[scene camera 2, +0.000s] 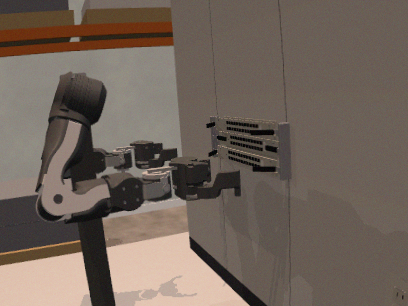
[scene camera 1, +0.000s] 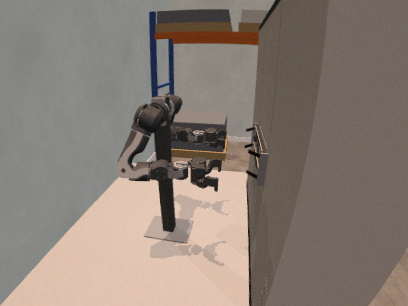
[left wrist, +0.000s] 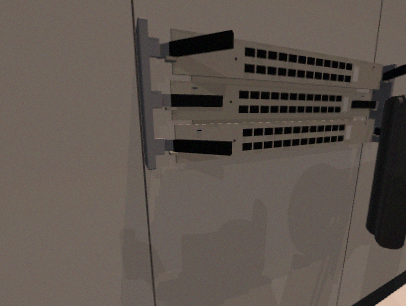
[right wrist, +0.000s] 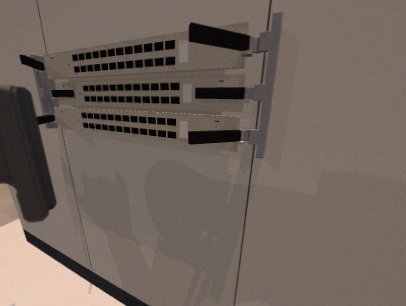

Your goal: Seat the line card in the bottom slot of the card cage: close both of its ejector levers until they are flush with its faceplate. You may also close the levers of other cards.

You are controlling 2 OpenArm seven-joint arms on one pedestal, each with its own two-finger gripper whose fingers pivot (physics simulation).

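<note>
The bottom card (scene camera 2: 245, 158) (left wrist: 215, 134) (right wrist: 205, 124) sits in the card cage (scene camera 1: 262, 170) (scene camera 2: 284, 150) (left wrist: 145, 100) (right wrist: 267, 90). Its left-end lever (scene camera 1: 248, 146) (scene camera 2: 213, 153) (left wrist: 202, 147) and right-end lever (scene camera 1: 251, 174) (scene camera 2: 263, 169) (right wrist: 215, 136) both stand out from the faceplate. My left gripper (scene camera 1: 222, 138) (scene camera 2: 167, 150) is open and empty, apart from the cage. My right gripper (scene camera 1: 218, 176) (scene camera 2: 223, 175) is open and empty, in front of the cage and apart from it. One dark finger shows at the edge of each wrist view.
The top card's levers (left wrist: 201, 43) (right wrist: 219, 37) stick out at an angle. The middle card's levers (left wrist: 197, 100) (right wrist: 220, 93) look flat against its faceplate. The tall cabinet wall (scene camera 1: 295, 100) (scene camera 2: 345, 100) surrounds the cage. A rack with an orange beam (scene camera 1: 210, 37) stands at the back.
</note>
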